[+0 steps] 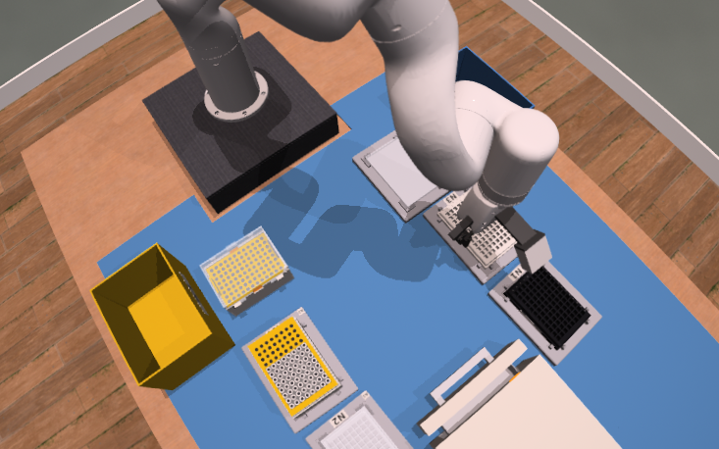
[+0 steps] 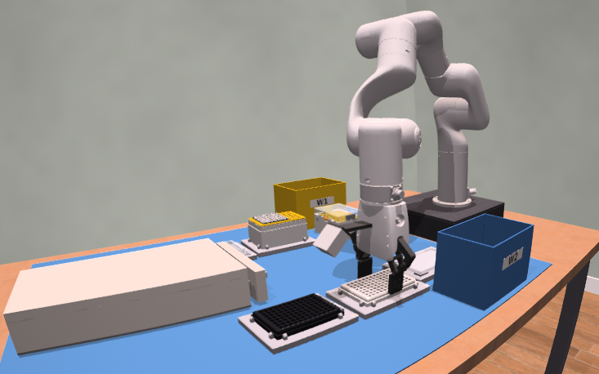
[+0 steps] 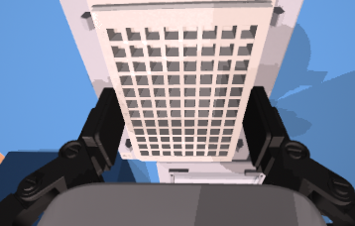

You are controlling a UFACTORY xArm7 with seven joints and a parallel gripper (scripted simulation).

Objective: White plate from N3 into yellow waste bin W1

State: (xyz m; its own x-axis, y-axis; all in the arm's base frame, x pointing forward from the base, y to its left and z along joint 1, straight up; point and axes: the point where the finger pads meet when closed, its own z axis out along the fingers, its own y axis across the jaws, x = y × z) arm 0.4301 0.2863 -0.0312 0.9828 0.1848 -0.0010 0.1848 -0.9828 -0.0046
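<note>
My gripper is now 30 mm above the nest N3. The rest, counted from my hand: black plate: 170 mm ahead, 30 mm to the left, 10 mm below; then flat white lid: 160 mm behind, 60 mm to the right, 20 mm below; then white plate: 10 mm below.
</note>
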